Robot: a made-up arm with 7 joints. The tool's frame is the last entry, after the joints.
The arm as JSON. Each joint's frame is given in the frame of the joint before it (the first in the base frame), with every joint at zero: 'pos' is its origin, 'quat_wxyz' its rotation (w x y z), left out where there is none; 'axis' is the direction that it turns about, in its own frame. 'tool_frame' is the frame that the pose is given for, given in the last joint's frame.
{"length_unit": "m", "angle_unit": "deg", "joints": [
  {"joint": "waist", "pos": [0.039, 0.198, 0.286], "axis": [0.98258, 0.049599, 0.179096]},
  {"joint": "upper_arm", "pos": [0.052, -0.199, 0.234], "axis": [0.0, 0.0, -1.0]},
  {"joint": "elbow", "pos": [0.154, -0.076, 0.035], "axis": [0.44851, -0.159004, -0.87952]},
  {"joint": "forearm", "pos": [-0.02, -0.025, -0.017], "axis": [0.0, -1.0, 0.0]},
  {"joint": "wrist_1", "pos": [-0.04, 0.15, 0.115], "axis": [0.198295, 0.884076, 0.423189]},
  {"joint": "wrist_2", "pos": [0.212, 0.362, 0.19], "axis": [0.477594, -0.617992, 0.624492]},
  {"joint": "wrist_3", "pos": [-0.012, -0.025, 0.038], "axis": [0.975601, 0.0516, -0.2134]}
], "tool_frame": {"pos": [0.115, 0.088, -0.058], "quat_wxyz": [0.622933, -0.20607, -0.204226, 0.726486]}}
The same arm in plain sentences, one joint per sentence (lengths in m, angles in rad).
The arm has seven revolute joints in a row. What follows holds with every joint at zero, and every direction is one of the base frame's.
Joint 1 sits 0.0390 m along +x and 0.1980 m along +y and 0.2860 m along +z from the base frame's origin and rotates about the direction (0.98258, 0.049599, 0.179096).
Joint 2 sits 0.0520 m along +x and 0.1990 m along -y and 0.2340 m along +z from joint 1 and rotates about -z.
Joint 3 sits 0.1540 m along +x and 0.0760 m along -y and 0.0350 m along +z from joint 2 and rotates about the direction (0.44851, -0.159004, -0.87952).
Joint 4 sits 0.0200 m along -x and 0.0250 m along -y and 0.0170 m along -z from joint 3 and rotates about -y.
Joint 5 sits 0.0400 m along -x and 0.1500 m along +y and 0.1150 m along +z from joint 4 and rotates about the direction (0.198295, 0.884076, 0.423189).
Joint 6 sits 0.2120 m along +x and 0.3620 m along +y and 0.1900 m along +z from joint 5 and rotates about the direction (0.477594, -0.617992, 0.624492).
Joint 7 sits 0.0120 m along -x and 0.0250 m along -y and 0.0380 m along +z from joint 6 and rotates about the direction (0.975601, 0.0516, -0.2134).
The tool frame, which is the frame that the pose is given for, sits 0.1150 m along +x and 0.0880 m along +y and 0.0580 m along -z from joint 7; its axes are the base frame's turned by roll -0.5872, pitch 0.0450 and yaw 1.7104 rad (as in URDF: about the fixed x, then y, then z).

